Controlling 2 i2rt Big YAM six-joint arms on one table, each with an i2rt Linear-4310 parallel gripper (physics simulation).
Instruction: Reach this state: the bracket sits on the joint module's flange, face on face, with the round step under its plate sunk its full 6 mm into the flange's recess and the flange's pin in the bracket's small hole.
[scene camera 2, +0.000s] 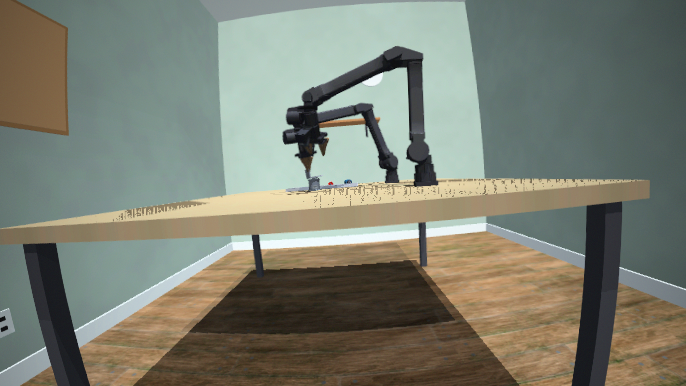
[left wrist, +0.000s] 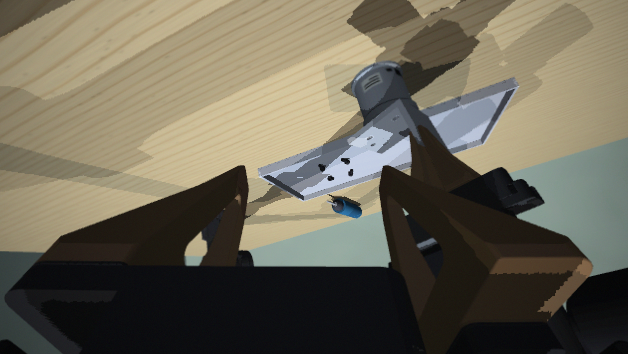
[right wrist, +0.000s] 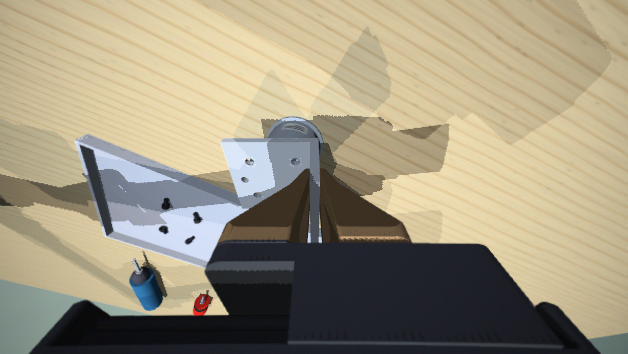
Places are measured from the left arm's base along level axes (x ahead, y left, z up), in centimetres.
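Pixels of known places: left gripper, between the fingertips: (scene camera 2: 317, 154) (left wrist: 313, 177); right gripper, between the fingertips: (scene camera 2: 308, 171) (left wrist: 417, 129) (right wrist: 314, 176); left arm's base, origin of its link: (scene camera 2: 425, 185); right arm's base, origin of its link: (scene camera 2: 392, 182) (left wrist: 218, 218).
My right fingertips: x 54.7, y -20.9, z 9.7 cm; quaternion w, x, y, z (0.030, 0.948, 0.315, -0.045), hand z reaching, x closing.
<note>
For each thing: its top centre in the pictures, then the offset to it from my right fingertips. "spot": a spot on its surface instead.
- grey joint module, centre of its top: (right wrist: 282, 178) (left wrist: 392, 124) (scene camera 2: 313, 178) dx -0.8, dy -4.3, dz -3.4 cm
- shallow grey tray, centre of its top: (right wrist: 231, 246) (left wrist: 382, 158) (scene camera 2: 323, 185) dx +1.4, dy -26.9, dz -8.1 cm
- blue cylinder, a spot on its surface: (right wrist: 145, 288) spot: dx -7.3, dy -53.8, dz -6.3 cm
- small red part, centre of its top: (right wrist: 198, 310) dx +5.5, dy -57.0, dz -6.3 cm
The grey joint module (right wrist: 293, 128) stands upright on the wooden table, also seen in the left wrist view (left wrist: 378, 87) and the scene view (scene camera 2: 314, 182). My right gripper (right wrist: 314, 176) is shut on the upright wall of the light grey bracket (right wrist: 268, 169) and holds its plate over the module's top, covering the flange. I cannot tell whether the plate rests on the flange. My left gripper (left wrist: 313, 177) is open and empty, hovering above and beside the module. In the scene view both grippers (scene camera 2: 309, 161) hang close together over the module.
A shallow grey tray (right wrist: 151, 206) with several black screws (right wrist: 179, 222) lies beside the module, also in the left wrist view (left wrist: 377, 145). A blue cylinder (right wrist: 145, 288) and a small red part (right wrist: 201, 303) lie near the table edge.
</note>
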